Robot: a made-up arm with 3 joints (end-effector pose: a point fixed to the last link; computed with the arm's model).
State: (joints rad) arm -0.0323 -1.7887 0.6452
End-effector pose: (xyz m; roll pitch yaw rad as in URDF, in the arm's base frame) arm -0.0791 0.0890 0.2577 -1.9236 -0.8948 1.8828
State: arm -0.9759 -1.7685 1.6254
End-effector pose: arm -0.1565 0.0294 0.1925 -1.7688 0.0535 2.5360
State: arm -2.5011 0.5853 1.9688
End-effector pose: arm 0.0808 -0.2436 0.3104 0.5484 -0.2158 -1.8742
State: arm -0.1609 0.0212 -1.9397
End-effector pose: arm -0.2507 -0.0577 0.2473 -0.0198 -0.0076 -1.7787
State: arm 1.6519 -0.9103 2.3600
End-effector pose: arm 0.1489 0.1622 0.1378 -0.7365 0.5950 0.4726
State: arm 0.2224 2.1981 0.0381
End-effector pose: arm -0.1048 0.0620 0.2911 3.0891 0.9425 2.8543
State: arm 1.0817 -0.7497 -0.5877
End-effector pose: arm -0.0639 0.0969 0.2235 0.4765 -0.6030 -1.8202
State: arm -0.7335 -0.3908 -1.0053
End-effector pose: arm -0.0995 -0.1296 0.2183 0.3348 -0.2056 -0.3067
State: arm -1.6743 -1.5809 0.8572
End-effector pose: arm -0.0998 -0.0895 0.2432 -1.5842 -0.7136 -3.0293
